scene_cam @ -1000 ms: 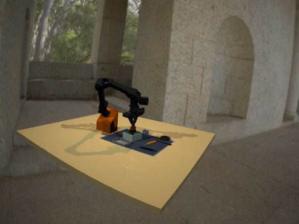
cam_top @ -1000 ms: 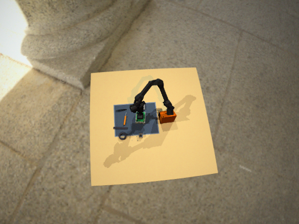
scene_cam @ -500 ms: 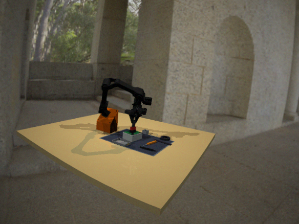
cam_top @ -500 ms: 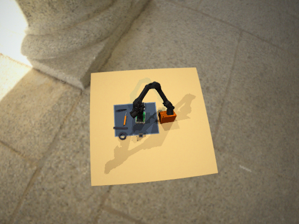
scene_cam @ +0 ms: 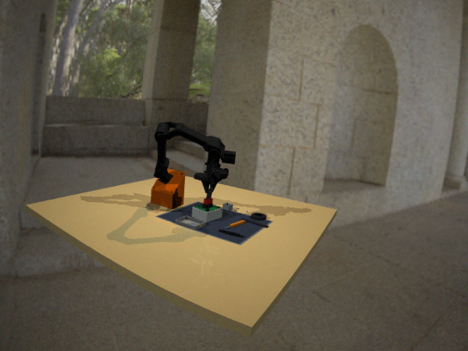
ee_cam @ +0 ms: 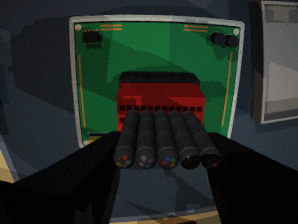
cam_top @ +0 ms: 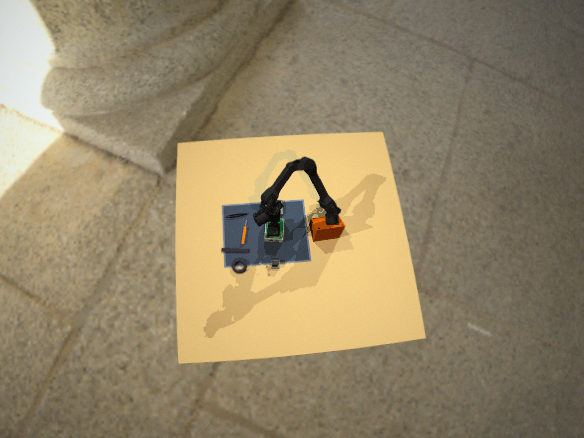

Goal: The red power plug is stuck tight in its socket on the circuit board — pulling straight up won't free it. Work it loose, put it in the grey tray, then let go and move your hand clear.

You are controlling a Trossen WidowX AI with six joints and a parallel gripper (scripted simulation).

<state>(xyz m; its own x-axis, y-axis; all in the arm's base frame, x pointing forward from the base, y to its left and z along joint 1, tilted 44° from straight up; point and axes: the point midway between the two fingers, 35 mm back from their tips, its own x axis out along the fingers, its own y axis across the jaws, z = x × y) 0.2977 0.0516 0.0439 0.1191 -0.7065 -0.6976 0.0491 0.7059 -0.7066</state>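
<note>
Right now the red power plug is 30 mm below my gripper tip. The rest, counted from my gripper tip: blue mat: 50 mm ahead, 130 mm below; then black bar: 210 mm ahead, 110 mm to the left, 120 mm below.
</note>
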